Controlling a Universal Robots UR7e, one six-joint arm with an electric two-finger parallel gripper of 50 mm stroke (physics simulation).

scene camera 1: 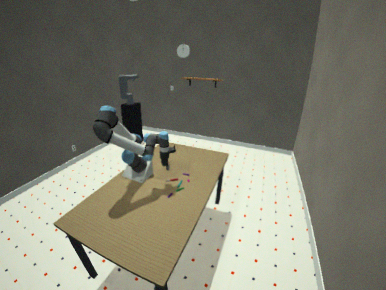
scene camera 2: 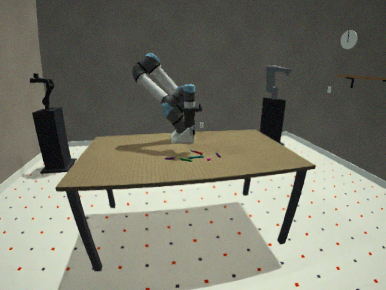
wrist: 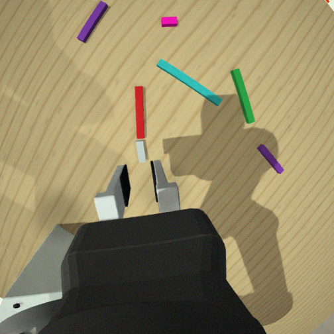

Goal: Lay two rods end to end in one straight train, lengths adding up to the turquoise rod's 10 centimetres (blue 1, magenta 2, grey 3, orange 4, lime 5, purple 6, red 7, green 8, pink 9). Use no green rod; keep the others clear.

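Where they show: gripper, fingertip midpoint: [scene camera 1: 167, 169] [scene camera 2: 192, 135]; arm's base at its link origin: [scene camera 1: 139, 164] [scene camera 2: 184, 127].
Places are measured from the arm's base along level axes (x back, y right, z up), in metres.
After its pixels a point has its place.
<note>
The red rod [wrist: 140, 112] [scene camera 1: 173, 179] @(z -0.094, x -0.330, y -0.023 m) [scene camera 2: 198, 152] @(z -0.095, x -0.339, y -0.025 m) lies flat on the table. The short grey rod [wrist: 141, 151] lies at its near end, nearly in line with it, with a thin gap showing between their ends in the wrist view. The turquoise rod [wrist: 189, 82] [scene camera 1: 179, 184] @(z -0.093, x -0.409, y 0.028 m) [scene camera 2: 196, 157] @(z -0.100, x -0.409, y 0.008 m) lies slanted to the right of the red rod, apart from it. My gripper [wrist: 140, 174] [scene camera 1: 168, 168] @(z 0.019, x -0.294, y 0.008 m) [scene camera 2: 193, 133] @(z 0.019, x -0.294, y 0.008 m) is partly open and empty, above the table by the grey rod's near end. The grey rod is too small to make out well in the scene views.
The green rod [wrist: 243, 96] [scene camera 1: 180, 189] @(z -0.098, x -0.439, y 0.084 m) [scene camera 2: 186, 160] @(z -0.099, x -0.442, y 0.084 m) lies right of the turquoise rod. A purple rod [wrist: 270, 159] lies below it, another purple rod [wrist: 92, 22] at upper left. The magenta rod [wrist: 169, 22] [scene camera 2: 209, 159] @(z -0.098, x -0.463, y -0.064 m) lies beyond the turquoise rod. All lie apart on the table [scene camera 1: 125, 235] @(z -0.103, x -0.284, y 0.649 m).
</note>
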